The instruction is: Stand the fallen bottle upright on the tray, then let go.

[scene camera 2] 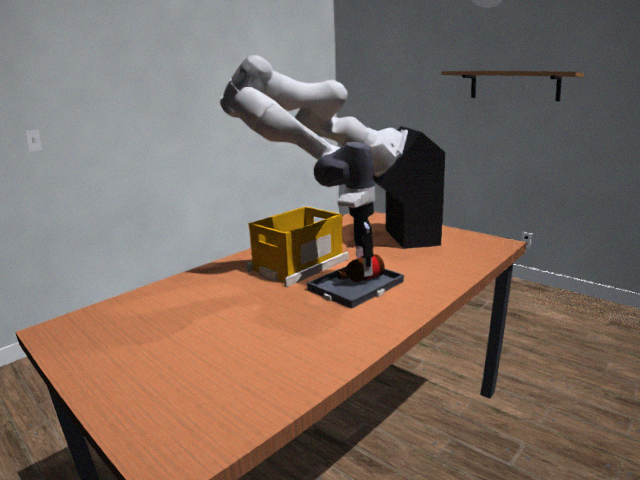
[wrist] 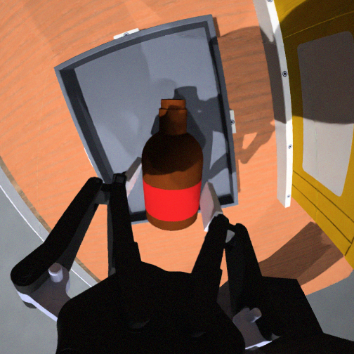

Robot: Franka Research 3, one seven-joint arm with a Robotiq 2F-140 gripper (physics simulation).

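Note:
A brown bottle (scene camera 2: 356,269) (wrist: 172,160) with a red label lies on its side in the grey tray (scene camera 2: 353,302) (wrist: 223,100). In the wrist view its neck points to the top, over the tray floor, and its base end reaches over the tray's near wall. My gripper (scene camera 2: 368,268) (wrist: 171,179) points down over the tray and is shut on the bottle, with one pale fingertip pad on each side of the body near the red label. In the scene view part of the bottle is hidden behind the finger.
A yellow crate (scene camera 2: 286,248) (wrist: 345,200) stands beside the tray, with a white strip (scene camera 2: 316,269) (wrist: 283,100) along its foot on the tray side. The wooden table (scene camera 2: 248,372) carries them. The black robot base (scene camera 2: 418,206) stands behind.

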